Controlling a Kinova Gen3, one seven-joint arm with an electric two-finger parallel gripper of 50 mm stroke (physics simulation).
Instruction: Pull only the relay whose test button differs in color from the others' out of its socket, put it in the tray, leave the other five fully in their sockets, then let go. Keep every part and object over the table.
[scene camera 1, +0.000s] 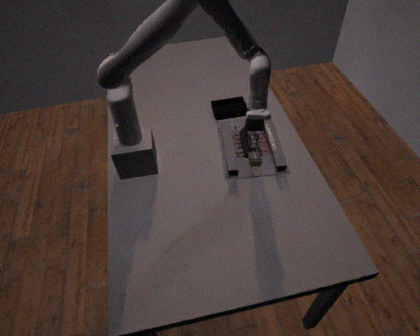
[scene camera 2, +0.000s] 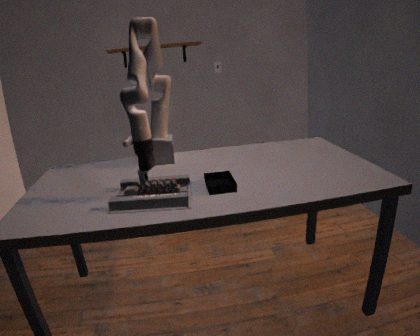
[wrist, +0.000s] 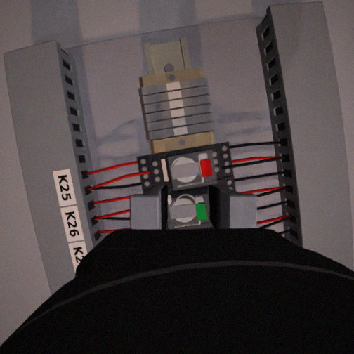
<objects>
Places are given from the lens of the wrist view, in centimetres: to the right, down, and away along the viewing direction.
my gripper (wrist: 187, 201): 1, 2, 17
relay (wrist: 186, 209): 0, 2, 16
panel (wrist: 107, 71): -6, -9, 22
The marked spots on the panel and the relay are 14 cm apart.
</objects>
